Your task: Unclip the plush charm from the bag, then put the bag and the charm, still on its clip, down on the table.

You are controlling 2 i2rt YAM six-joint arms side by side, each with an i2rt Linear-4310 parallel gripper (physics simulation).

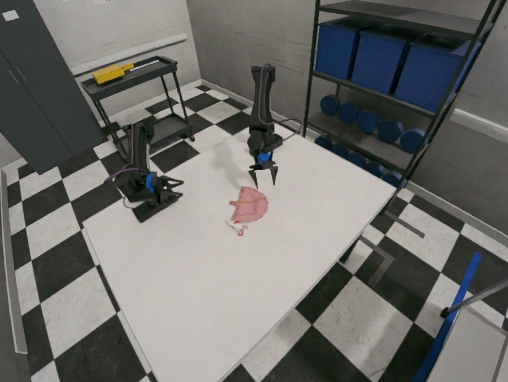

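A pink bag lies flat on the white table, with a thin yellowish strip across it. The small white charm with red parts lies against the bag's lower left edge; whether its clip is fastened to the bag is too small to tell. My left gripper is open, fingers pointing down, just behind the bag's upper edge and apart from it. My right gripper is partly open and empty, low over the table to the left of the bag.
The white table carries both arms. Behind it on the left stands a black cart with a yellow tool on top. A shelf rack with blue bins stands at the back right.
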